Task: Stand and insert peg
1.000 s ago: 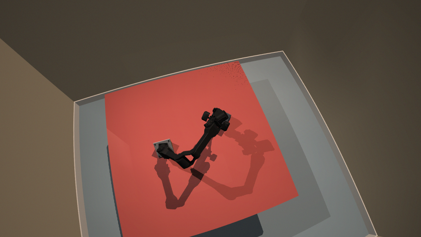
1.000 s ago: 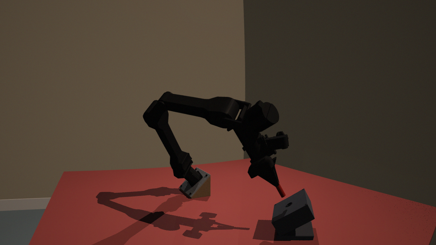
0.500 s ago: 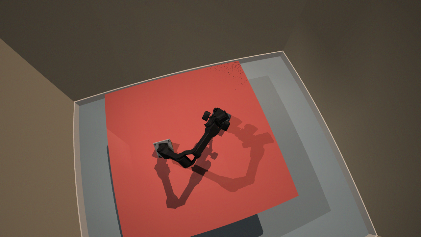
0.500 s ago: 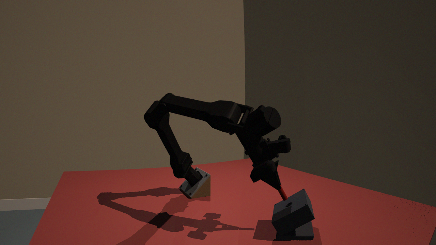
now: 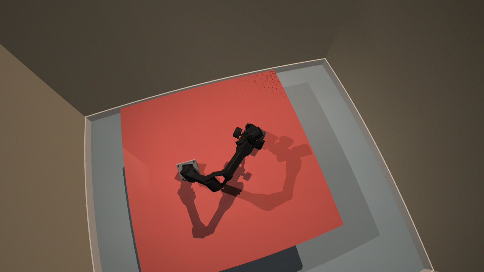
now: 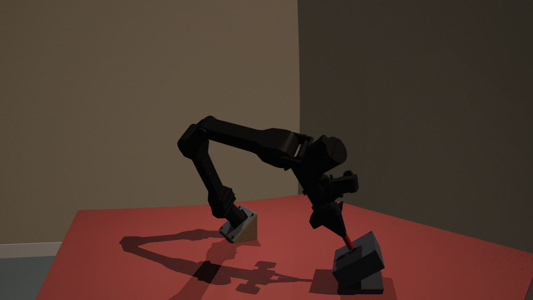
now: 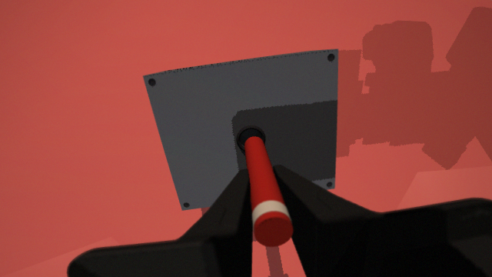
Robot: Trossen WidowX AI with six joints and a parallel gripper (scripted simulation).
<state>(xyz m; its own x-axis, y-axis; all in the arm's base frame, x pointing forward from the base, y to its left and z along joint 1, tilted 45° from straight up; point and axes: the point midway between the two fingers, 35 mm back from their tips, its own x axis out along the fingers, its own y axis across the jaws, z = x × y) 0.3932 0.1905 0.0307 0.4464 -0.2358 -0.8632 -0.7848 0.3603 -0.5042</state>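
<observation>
Right now my gripper tip is 1 cm to the left of the red peg, 1 cm below it and 1 cm past it. The rest, counted from my gripper tip: dark sloped panel: 6 cm below, 4 cm to the left, 2 cm ahead.
</observation>
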